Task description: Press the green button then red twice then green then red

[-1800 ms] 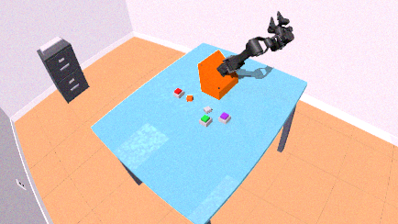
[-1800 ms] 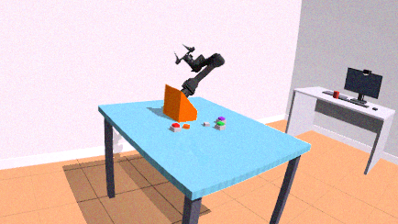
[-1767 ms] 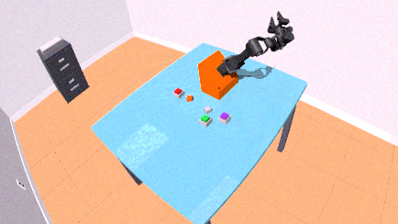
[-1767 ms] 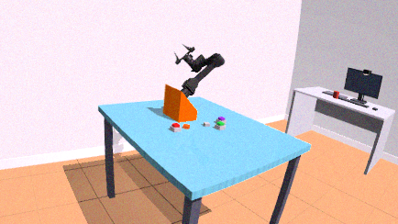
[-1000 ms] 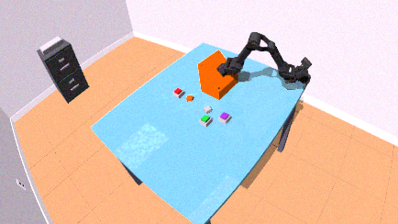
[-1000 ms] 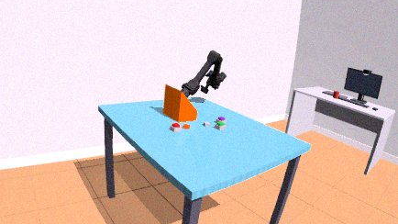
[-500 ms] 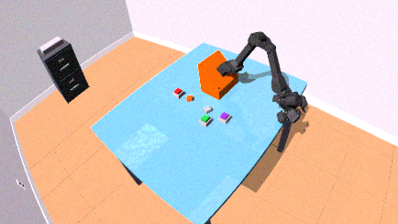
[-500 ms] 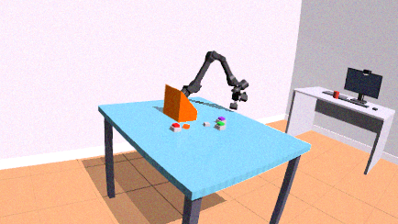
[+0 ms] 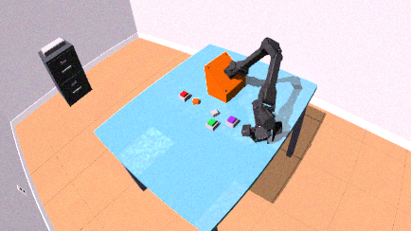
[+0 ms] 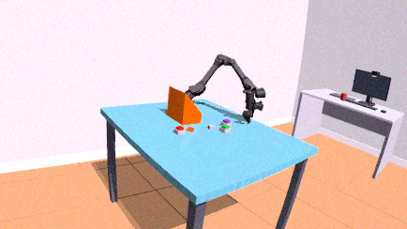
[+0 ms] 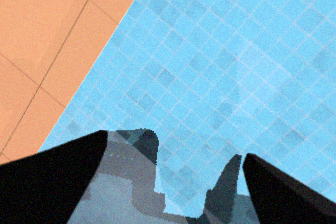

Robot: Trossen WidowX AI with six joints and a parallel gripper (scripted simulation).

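My gripper tip is now 280 mm to the left of the green button, 40 mm short of it and 20 mm below it. Round my gripper tip: small orange block (460 mm to the right, 50 mm behind, 10 mm below); small pale block (320 mm to the right, 30 mm behind, 10 mm below); purple button (200 mm to the right, 30 mm behind, 20 mm above).
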